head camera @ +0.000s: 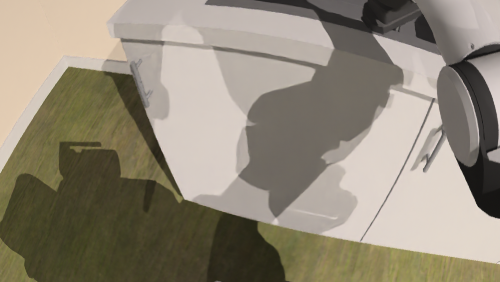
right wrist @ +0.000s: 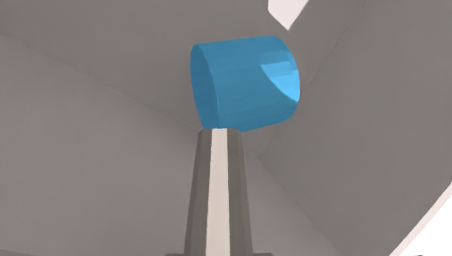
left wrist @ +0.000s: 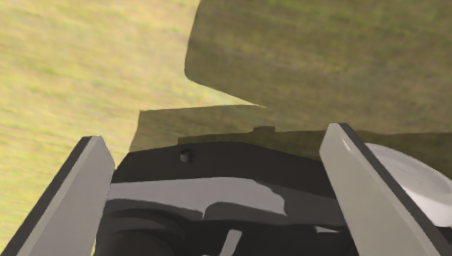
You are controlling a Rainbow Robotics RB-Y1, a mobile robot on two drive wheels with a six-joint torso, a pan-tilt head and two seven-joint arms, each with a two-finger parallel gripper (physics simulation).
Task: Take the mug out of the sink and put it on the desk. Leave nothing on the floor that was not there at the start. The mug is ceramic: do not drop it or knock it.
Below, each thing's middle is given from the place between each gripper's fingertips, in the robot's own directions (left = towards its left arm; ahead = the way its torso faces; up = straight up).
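Blue mug (right wrist: 249,83): my left hand is 760 mm to the left of it, 680 mm short of it and 350 mm below it.
Relative to my right hand, the blue mug is 130 mm below and 70 mm to the right.
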